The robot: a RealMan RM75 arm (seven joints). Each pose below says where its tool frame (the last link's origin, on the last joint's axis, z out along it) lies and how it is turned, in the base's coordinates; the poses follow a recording.
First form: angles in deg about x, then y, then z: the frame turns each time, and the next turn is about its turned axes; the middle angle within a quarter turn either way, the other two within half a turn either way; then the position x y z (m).
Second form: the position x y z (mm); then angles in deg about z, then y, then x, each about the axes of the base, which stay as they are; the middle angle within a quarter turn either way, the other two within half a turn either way. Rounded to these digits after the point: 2 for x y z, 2 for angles.
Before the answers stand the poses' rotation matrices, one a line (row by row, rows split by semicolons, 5 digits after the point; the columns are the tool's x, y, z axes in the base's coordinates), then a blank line. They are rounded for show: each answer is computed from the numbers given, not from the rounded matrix.
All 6 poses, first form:
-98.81, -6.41, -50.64, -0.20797, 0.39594, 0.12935
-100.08, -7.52, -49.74, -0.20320, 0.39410, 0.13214
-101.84, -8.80, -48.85, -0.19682, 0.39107, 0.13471
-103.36, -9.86, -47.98, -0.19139, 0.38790, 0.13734
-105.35, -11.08, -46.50, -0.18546, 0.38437, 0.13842
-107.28, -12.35, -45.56, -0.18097, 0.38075, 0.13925
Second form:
0.63023 0.76834 -0.11164; 0.18839 -0.01183 0.98202; 0.75321 -0.63993 -0.15220
0.64070 0.75656 -0.13087; 0.21684 -0.01478 0.97610; 0.73654 -0.65376 -0.17352
0.65029 0.74413 -0.15299; 0.25303 -0.02227 0.96720; 0.71631 -0.66767 -0.20276
0.65950 0.73194 -0.17124; 0.28319 -0.03090 0.95857; 0.69632 -0.68067 -0.22766
0.67552 0.71185 -0.19218; 0.31959 -0.04779 0.94635; 0.66448 -0.70070 -0.25978
0.68396 0.69746 -0.21388; 0.35508 -0.06216 0.93277; 0.63728 -0.71392 -0.29017

-207.97, 395.94, 129.35, -50.64, -6.41, -98.81
-203.20, 394.10, 132.14, -49.74, -7.52, -100.08
-196.82, 391.07, 134.71, -48.85, -8.80, -101.84
-191.39, 387.90, 137.34, -47.98, -9.86, -103.36
-185.46, 384.37, 138.42, -46.50, -11.08, -105.35
-180.97, 380.75, 139.25, -45.56, -12.35, -107.28

